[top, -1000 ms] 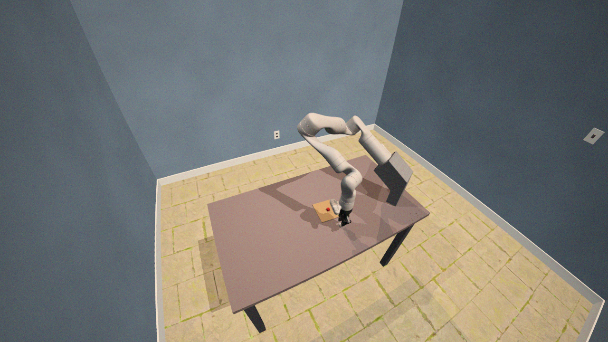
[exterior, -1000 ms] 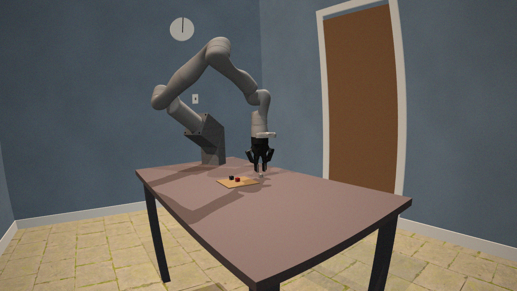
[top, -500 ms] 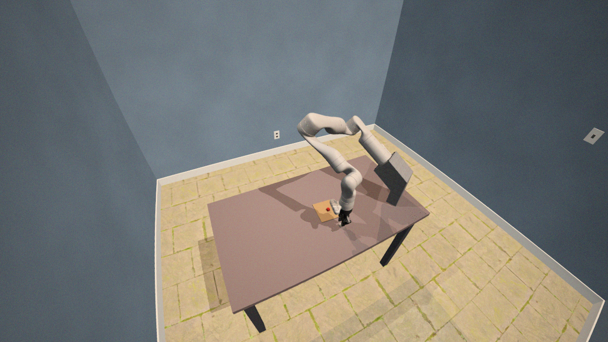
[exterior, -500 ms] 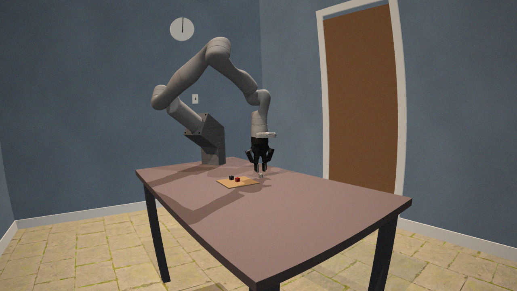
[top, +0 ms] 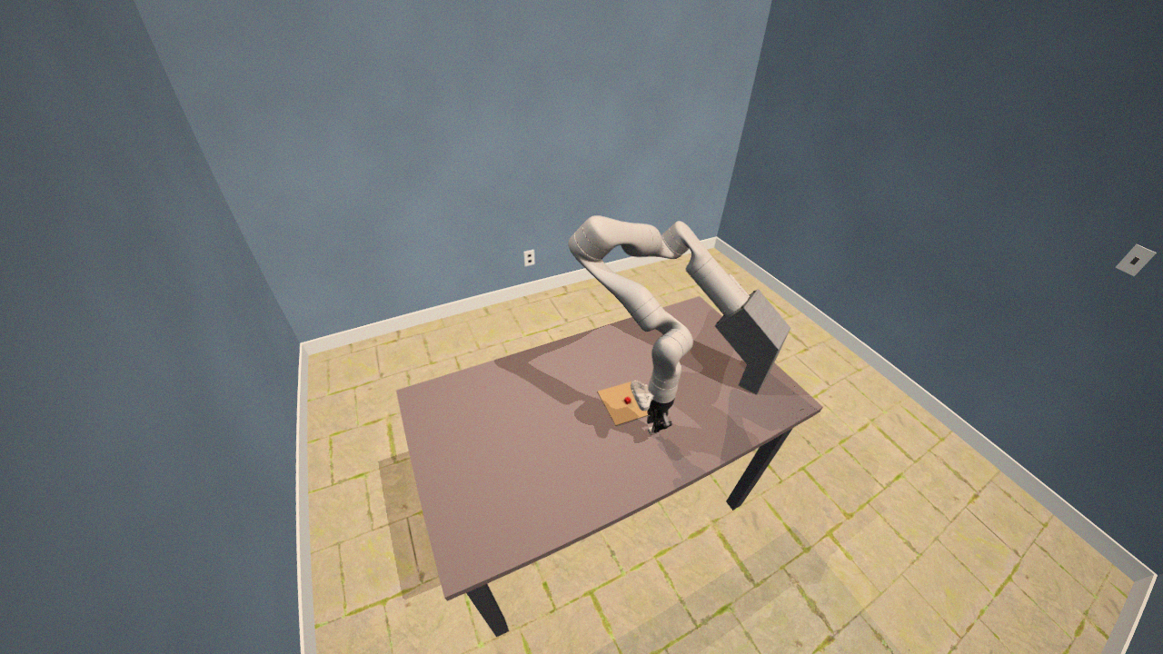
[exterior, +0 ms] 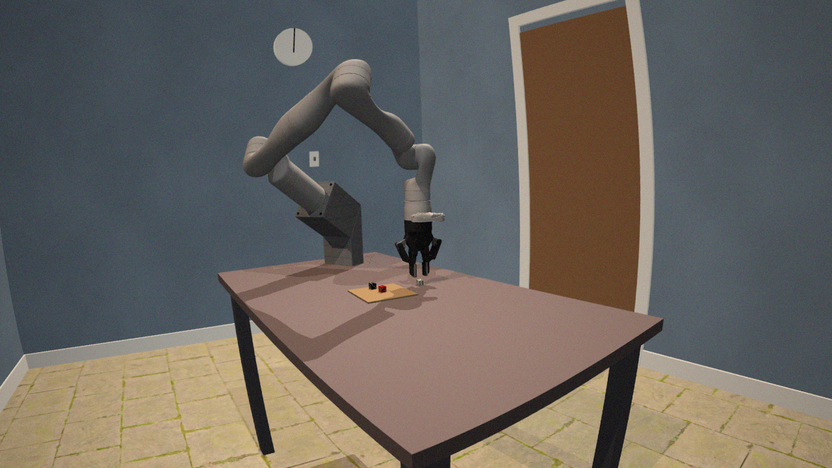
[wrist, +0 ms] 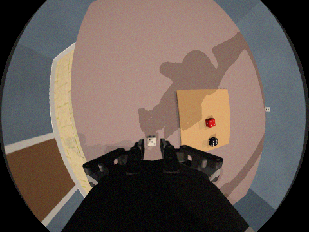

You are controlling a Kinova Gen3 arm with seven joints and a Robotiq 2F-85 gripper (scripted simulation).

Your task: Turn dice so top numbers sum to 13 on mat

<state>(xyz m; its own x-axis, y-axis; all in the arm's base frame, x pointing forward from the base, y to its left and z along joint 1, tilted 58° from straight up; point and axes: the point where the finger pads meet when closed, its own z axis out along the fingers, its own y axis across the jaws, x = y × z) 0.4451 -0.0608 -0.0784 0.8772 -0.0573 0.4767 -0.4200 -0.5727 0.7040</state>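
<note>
My hand is 3 cm past the red die, 12 cm to the left of it and 3 cm above it. Round my hand: tan mat (3 cm behind, 13 cm to the right, 4 cm below).
</note>
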